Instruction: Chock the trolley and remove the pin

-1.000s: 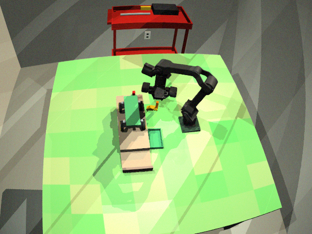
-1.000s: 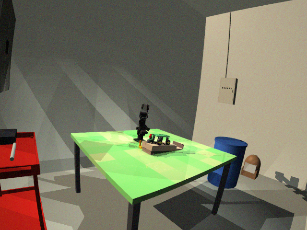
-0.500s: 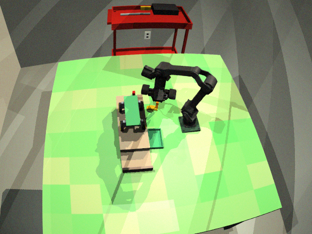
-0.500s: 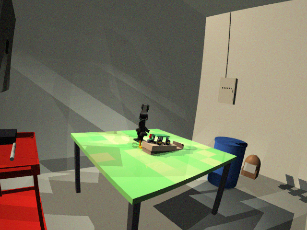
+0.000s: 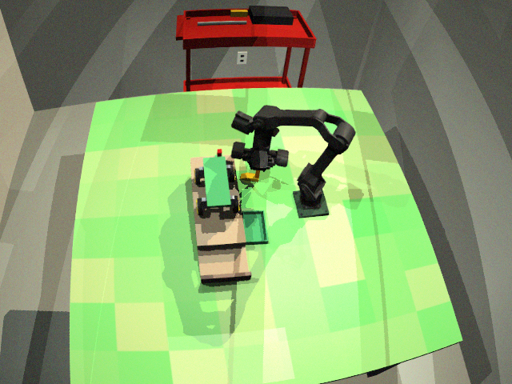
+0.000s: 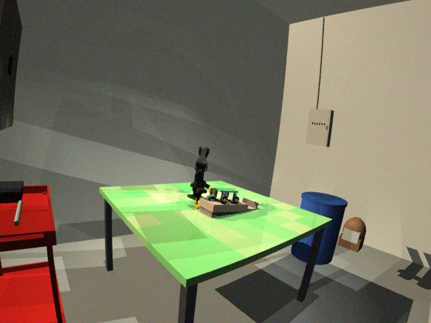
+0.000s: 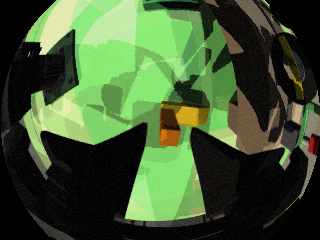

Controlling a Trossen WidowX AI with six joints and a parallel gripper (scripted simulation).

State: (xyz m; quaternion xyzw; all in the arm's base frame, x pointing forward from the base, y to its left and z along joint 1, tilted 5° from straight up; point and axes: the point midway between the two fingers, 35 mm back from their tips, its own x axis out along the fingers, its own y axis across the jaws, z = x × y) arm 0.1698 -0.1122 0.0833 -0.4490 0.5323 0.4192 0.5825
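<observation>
My gripper tip is 30 mm above the yellow chock and 20 mm short of it. Also, from my gripper tip: trolley: 150 mm ahead, 120 mm to the left, 60 mm above; brown ramp: 150 mm ahead, 130 mm to the left; red-headed stop pin: 140 mm ahead, 80 mm above.
</observation>
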